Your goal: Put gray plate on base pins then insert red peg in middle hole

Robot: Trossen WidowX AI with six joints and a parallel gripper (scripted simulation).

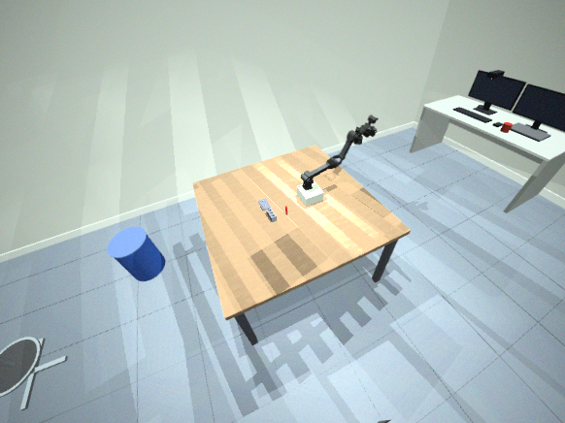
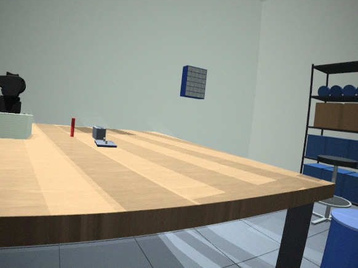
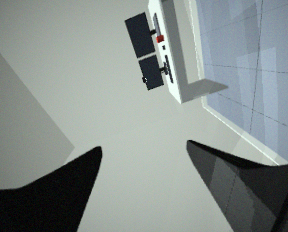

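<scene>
Now: gripper tip 100 cm short of the gray plate, 40 cm above it and 18 cm to the right of it. The rest, counted from my gripper tip: base (100 cm ahead, 43 cm below, 2 cm to the left); red peg (89 cm ahead, 40 cm below, 20 cm to the left).
</scene>
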